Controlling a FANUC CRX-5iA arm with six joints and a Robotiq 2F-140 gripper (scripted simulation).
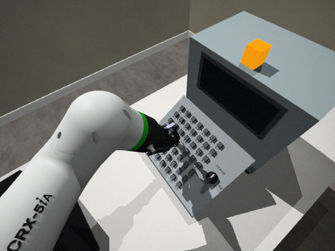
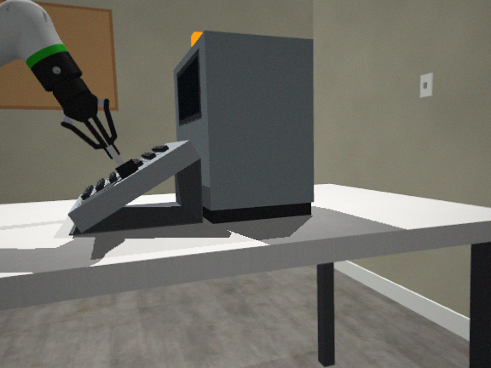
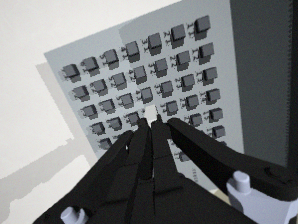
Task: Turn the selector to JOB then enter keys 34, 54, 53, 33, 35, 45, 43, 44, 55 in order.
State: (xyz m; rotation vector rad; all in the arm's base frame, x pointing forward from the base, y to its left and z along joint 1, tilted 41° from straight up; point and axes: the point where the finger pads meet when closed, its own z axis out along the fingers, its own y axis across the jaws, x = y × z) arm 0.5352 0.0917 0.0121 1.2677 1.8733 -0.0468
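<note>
The key is 40 mm to the left of my hand, 40 mm ahead of it and 10 mm below it. From my hand the other things lie so: selector knob (160 mm to the right, 40 mm ahead, 20 mm below); then sloped keypad (70 mm below, 50 mm ahead, 40 mm to the right).
</note>
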